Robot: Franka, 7 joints.
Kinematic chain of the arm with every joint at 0, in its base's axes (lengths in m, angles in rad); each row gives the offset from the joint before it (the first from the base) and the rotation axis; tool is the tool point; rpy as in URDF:
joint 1: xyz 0 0 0.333 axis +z
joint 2: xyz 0 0 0 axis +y
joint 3: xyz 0 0 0.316 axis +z
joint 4: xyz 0.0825 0 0 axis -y
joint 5: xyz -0.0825 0 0.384 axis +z
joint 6: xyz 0 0 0 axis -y
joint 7: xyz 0.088 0 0 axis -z
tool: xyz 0 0 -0.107 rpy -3.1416 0 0
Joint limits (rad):
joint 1: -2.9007..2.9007
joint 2: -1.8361..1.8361
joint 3: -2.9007..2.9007
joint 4: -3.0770..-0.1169
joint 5: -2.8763..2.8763
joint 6: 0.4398..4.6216
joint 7: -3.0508..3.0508
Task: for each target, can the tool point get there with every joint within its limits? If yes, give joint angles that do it. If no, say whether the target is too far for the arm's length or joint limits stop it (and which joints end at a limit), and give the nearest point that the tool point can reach.
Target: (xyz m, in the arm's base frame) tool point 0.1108 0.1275 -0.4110
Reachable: no: joint limits stop it (at a limit: joint 2) | nearest point 0.1186 0.1364 -0.3508 | short by 0.061 m
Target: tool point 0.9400 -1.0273 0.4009
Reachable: no: too far | nearest point 0.5784 -0.6322 0.3748 | short by 0.536 m
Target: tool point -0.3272 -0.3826 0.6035
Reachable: yes | joints -1.9858 -0.2973 -0.1497 -2.2397 0.8513 3.1023 1.2670
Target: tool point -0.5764 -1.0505 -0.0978
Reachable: no: too far | nearest point -0.3883 -0.7078 0.0428 | short by 0.415 m
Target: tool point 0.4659 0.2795 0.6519
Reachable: yes | joints 0.4660 0.1762 -0.2073 -1.5756 -1.4819 4.0815 -1.5794
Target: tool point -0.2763 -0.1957 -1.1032
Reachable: no: too far | nearest point -0.2500 -0.1771 -0.3603 | short by 0.744 m
